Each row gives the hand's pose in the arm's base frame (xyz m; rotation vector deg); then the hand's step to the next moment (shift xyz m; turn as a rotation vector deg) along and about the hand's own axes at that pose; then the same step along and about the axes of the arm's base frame.
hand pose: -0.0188 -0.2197 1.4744 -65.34 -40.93 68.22
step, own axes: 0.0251 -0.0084 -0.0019 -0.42 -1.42 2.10
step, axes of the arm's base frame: 0.0113 0.0237 0.0041 -1.53 0.26 2.05
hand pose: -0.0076 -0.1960 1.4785 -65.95 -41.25 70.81
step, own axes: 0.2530 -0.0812 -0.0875 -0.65 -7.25 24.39
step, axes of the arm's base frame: 0.1665 0.2246 0.0101 -19.91 6.50 14.46
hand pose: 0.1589 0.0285 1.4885 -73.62 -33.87 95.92
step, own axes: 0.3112 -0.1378 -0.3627 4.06 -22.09 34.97
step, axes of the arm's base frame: 0.3758 0.2807 -0.1653 -24.40 19.13 27.68
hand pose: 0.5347 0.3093 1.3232 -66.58 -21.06 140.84
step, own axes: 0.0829 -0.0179 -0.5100 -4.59 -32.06 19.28
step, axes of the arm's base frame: 0.3548 0.0876 -0.3657 -4.78 25.07 27.73
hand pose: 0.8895 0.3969 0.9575 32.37 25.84 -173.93
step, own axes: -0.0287 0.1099 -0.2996 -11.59 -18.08 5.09
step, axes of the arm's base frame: 0.1394 -0.0208 -0.2877 7.73 15.50 13.68
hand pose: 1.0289 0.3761 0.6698 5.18 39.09 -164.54
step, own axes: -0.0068 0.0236 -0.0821 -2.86 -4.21 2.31
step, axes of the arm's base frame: 0.0126 0.0175 -0.0829 1.94 3.13 4.20
